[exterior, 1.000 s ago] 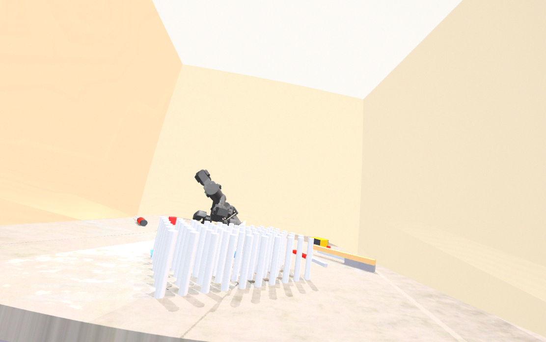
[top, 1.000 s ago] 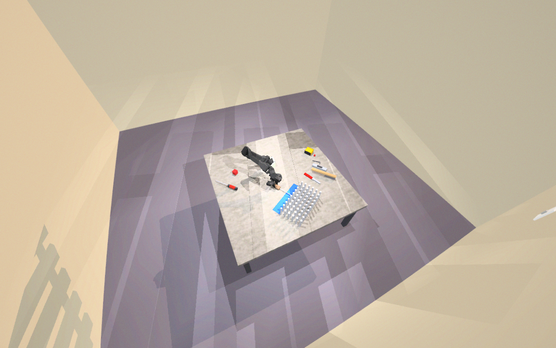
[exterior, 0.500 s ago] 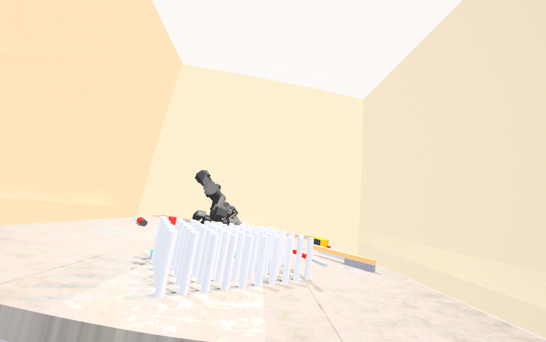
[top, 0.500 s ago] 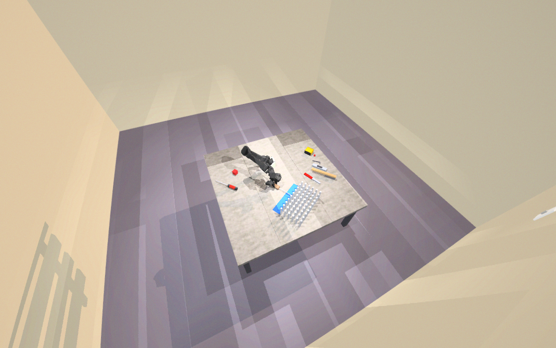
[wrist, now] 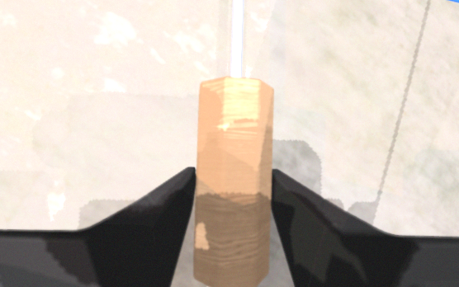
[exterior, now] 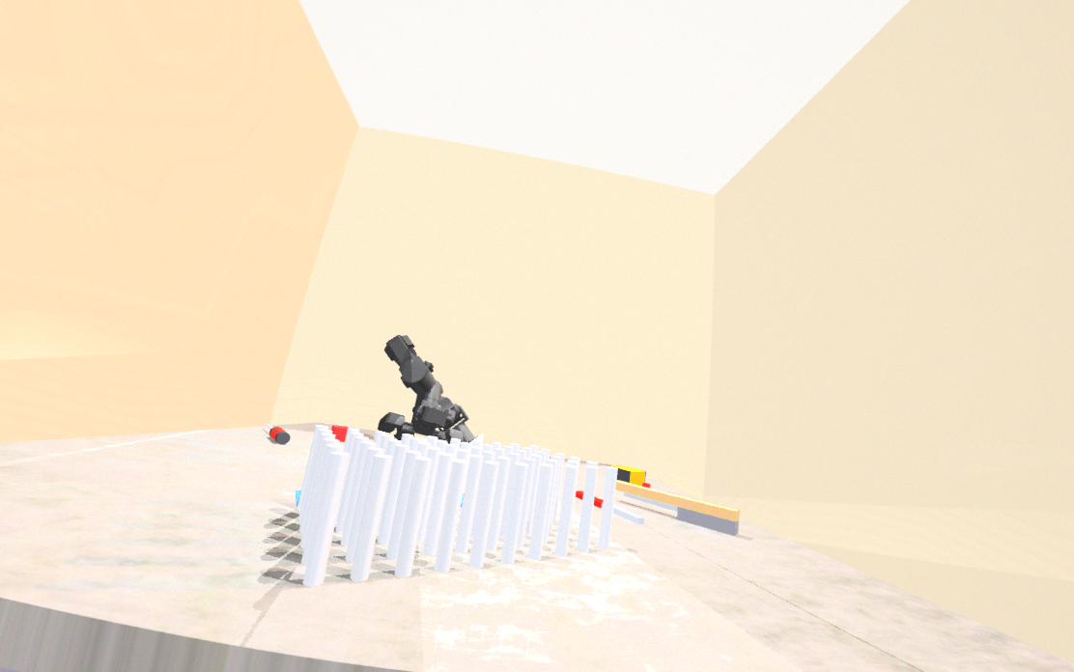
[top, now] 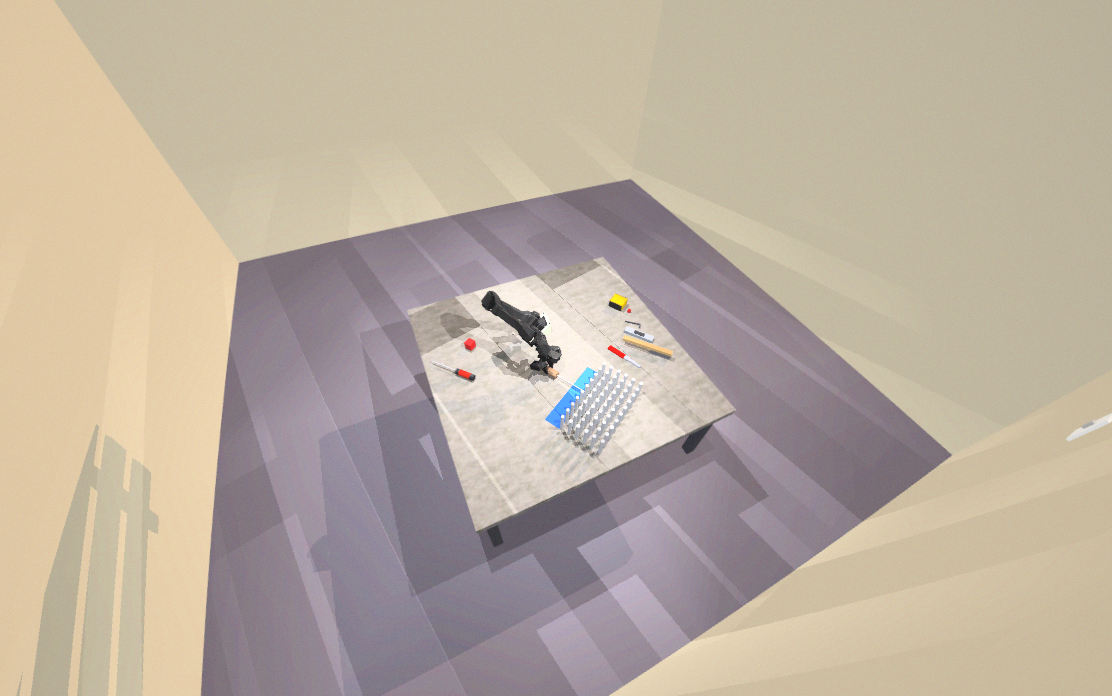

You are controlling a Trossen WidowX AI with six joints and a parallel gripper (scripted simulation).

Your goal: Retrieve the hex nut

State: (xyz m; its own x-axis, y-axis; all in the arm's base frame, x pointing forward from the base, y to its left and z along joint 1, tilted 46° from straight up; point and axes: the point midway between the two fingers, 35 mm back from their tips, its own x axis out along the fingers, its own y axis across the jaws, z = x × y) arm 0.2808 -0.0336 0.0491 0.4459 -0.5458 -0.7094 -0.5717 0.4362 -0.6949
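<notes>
Now: gripper tip 8 cm short of the tool with pale metal rod and 6 cm to the right of it. Round my gripper tip: red-handled tool (41 cm to the left, 3 cm ahead, 1 cm below); blue taped strip (16 cm ahead, 7 cm to the left, 2 cm below); red block (34 cm to the right, 29 cm behind).
</notes>
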